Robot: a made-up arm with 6 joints. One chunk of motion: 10 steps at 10 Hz.
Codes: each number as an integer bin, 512 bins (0 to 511) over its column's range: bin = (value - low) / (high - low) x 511, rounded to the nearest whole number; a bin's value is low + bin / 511 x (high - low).
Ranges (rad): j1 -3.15..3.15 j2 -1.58..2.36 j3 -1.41..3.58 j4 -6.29..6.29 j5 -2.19..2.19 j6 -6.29..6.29
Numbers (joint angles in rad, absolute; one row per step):
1: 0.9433 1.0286 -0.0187 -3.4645 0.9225 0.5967
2: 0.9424 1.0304 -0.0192 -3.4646 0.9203 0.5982
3: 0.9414 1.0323 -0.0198 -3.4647 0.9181 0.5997
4: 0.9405 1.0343 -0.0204 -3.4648 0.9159 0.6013
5: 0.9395 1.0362 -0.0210 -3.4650 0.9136 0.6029
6: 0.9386 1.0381 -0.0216 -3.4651 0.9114 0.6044
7: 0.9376 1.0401 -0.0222 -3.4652 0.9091 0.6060
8: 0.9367 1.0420 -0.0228 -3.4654 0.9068 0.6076
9: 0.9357 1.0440 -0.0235 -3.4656 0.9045 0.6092
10: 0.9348 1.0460 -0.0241 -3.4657 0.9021 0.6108
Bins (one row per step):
1: 332 338 142 115 363 280
2: 332 339 142 115 363 280
3: 332 339 142 115 363 280
4: 332 339 142 115 362 280
5: 332 339 142 115 362 280
6: 332 340 142 115 362 280
7: 332 340 142 115 362 280
8: 331 340 142 115 361 280
9: 331 340 142 115 361 280
10: 331 341 142 115 361 280

